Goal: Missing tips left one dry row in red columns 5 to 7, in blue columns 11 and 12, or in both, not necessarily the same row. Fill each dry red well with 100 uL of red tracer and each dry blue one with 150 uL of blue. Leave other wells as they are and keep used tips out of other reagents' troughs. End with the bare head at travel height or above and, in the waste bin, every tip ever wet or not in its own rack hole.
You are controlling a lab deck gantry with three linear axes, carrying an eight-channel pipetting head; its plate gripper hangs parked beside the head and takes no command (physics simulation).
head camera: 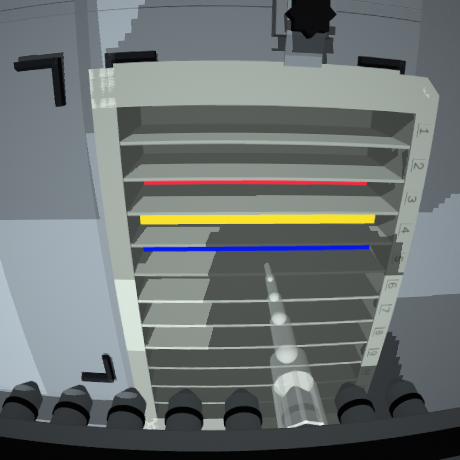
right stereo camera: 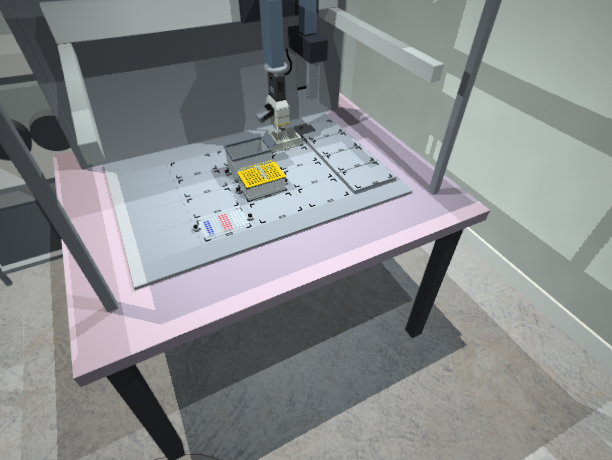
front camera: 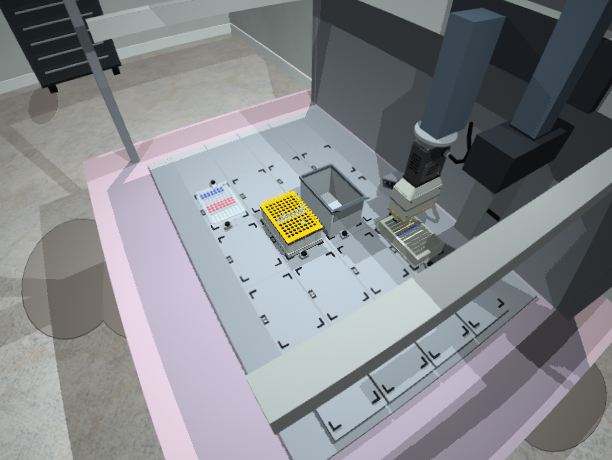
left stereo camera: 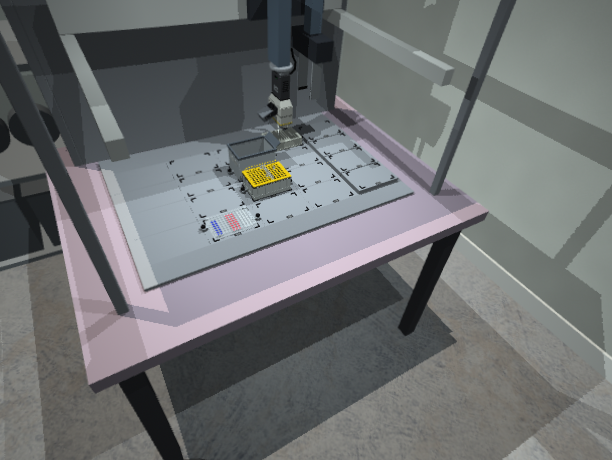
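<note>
The pipetting head (front camera: 414, 197) (left stereo camera: 284, 112) (right stereo camera: 281, 112) is above the trough carrier (front camera: 427, 251) (head camera: 260, 82). One clear tip (head camera: 286, 340) hangs from its sixth nozzle from the left in the head view; the other nozzles are bare. Red (head camera: 255, 183), yellow (head camera: 257, 219) and blue (head camera: 256, 248) liquids lie near labels 3, 4 and 5. The tip's end appears just below the blue strip; its height and contents are unclear. The well plate (front camera: 220, 204) (left stereo camera: 232, 223) (right stereo camera: 223, 223) shows blue and red columns; single wells are too small to judge. The parked gripper (front camera: 477, 222) is open and empty.
The yellow tip rack (front camera: 285, 202) (left stereo camera: 255, 176) (right stereo camera: 250, 175) holds several clear tips. The grey waste bin (front camera: 350, 220) (left stereo camera: 237, 161) (right stereo camera: 234, 159) stands between the rack and the carrier side of the deck. A raised framed area (left stereo camera: 360, 191) lies at the deck's right.
</note>
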